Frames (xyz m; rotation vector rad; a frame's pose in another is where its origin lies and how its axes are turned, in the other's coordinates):
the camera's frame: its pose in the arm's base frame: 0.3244 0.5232 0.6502 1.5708 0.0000 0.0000
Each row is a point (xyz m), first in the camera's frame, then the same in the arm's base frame.
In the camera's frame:
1: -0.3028 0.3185 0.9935
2: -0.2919 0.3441 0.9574
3: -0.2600 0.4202 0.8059
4: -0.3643 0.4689 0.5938
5: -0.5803 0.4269 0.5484
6: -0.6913 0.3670 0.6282
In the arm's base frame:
1: 0.0216 -0.4703 0.9687
2: 0.0325 -0.4342 0.9943
3: 0.0644 -0.2827 1.0704
4: -0.0399 -0.0706 1.1191
5: -0.2559 -0.0252 1.0771
6: -0.3669 -0.1050 1.0172

